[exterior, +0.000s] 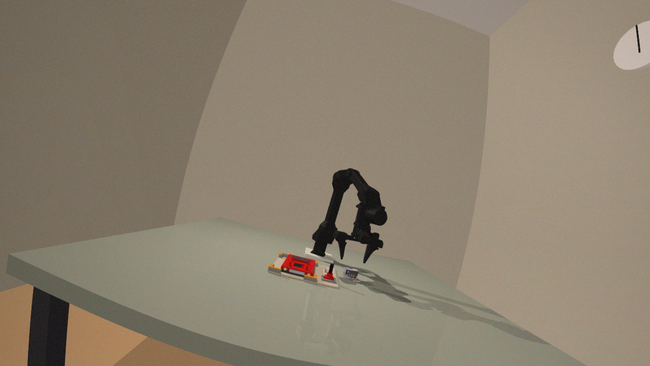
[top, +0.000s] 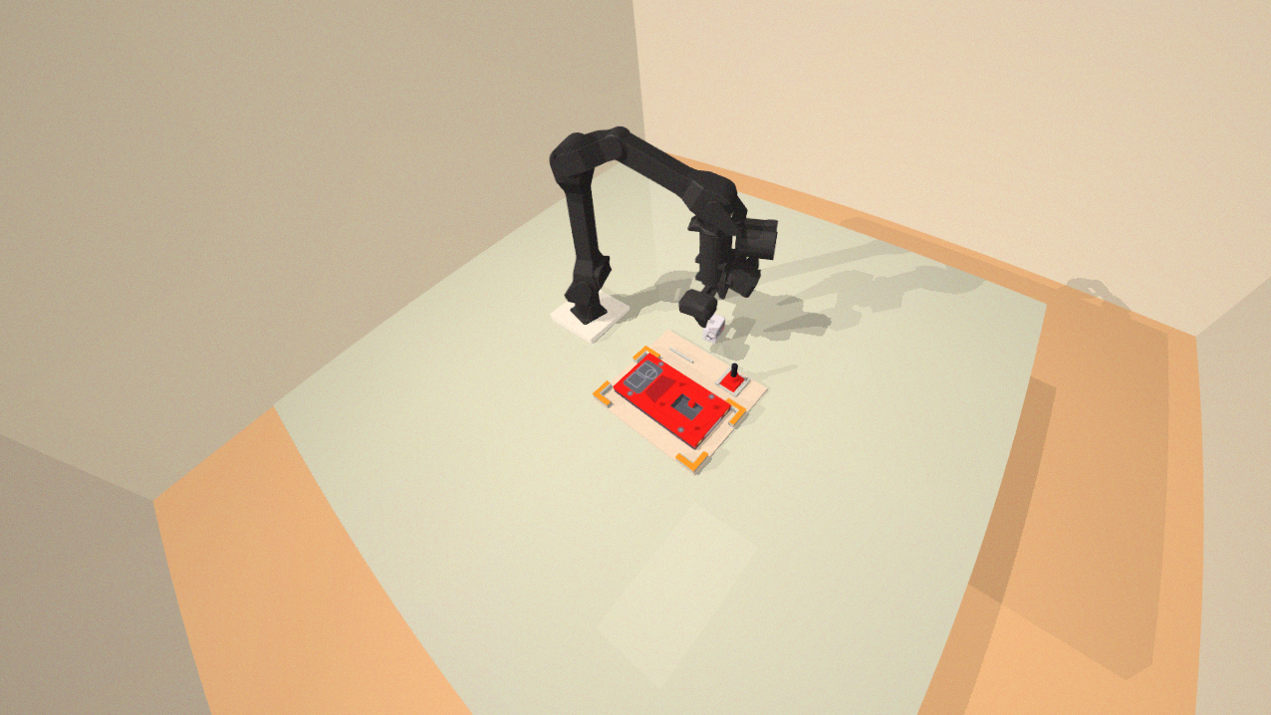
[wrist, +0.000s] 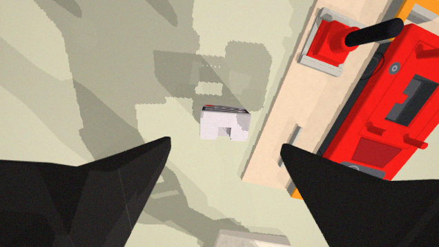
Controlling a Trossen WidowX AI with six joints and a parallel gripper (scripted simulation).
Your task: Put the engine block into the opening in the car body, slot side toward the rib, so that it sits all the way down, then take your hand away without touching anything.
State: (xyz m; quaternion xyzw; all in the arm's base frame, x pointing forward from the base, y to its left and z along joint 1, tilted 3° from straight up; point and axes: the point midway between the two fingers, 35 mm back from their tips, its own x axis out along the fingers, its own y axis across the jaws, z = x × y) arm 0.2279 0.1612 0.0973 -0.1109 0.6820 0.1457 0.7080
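The engine block is 4 cm below my gripper tip.
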